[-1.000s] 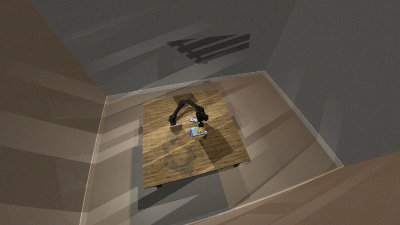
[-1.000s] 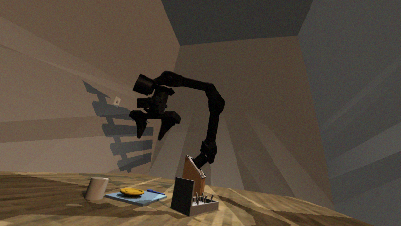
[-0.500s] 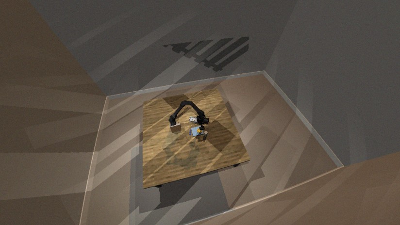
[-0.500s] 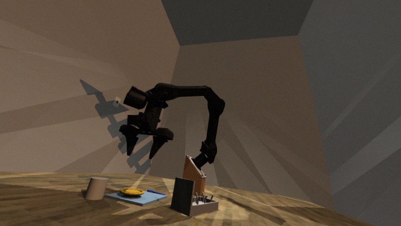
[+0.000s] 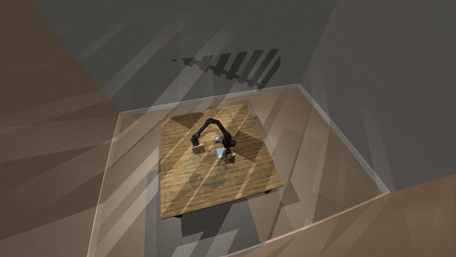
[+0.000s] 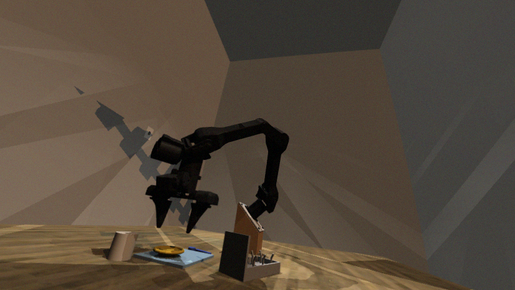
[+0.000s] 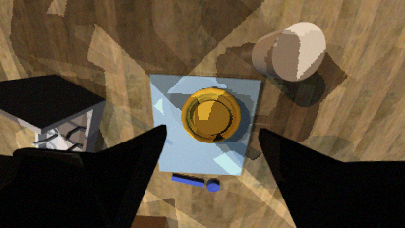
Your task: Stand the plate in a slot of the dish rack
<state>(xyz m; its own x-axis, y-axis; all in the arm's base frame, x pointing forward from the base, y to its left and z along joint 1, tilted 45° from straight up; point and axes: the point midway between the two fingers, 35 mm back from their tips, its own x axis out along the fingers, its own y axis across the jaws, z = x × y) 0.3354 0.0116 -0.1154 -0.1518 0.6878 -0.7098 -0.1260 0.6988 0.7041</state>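
My gripper tip is 1 cm past the yellow plate and 5 cm above it. From my gripper tip the other things lie so: blue pen (14 cm behind, 1 cm to the right, 6 cm below); then light blue mat (4 cm behind, 6 cm below); then cup (7 cm ahead, 6 cm to the right, 4 cm below).
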